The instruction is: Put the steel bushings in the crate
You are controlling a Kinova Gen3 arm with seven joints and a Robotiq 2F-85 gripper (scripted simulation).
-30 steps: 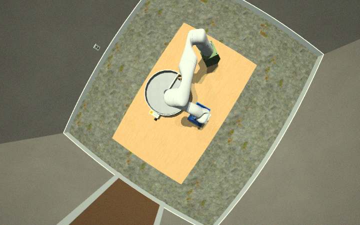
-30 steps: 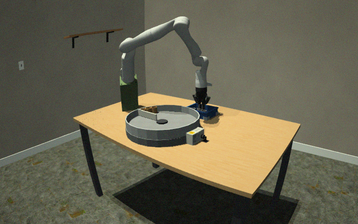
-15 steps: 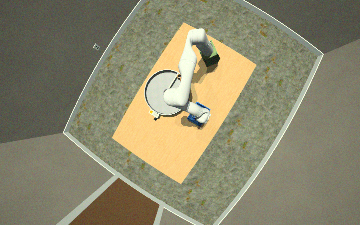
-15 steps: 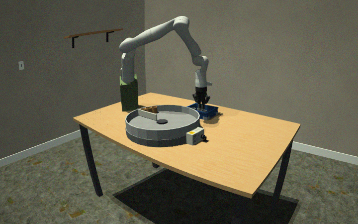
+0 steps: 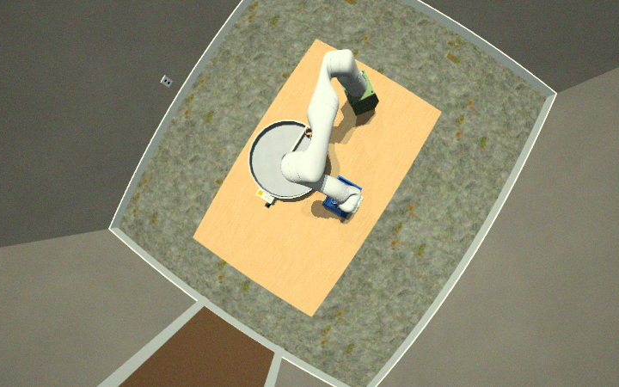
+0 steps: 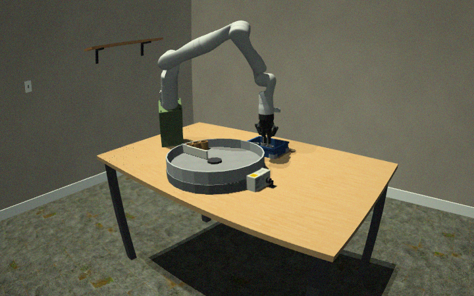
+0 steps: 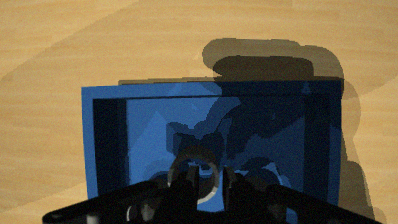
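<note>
My gripper is now 3 cm above the blue crate. The rest, counted from my hand: grey turning table (10 cm behind, 35 cm to the right, 1 cm below).
</note>
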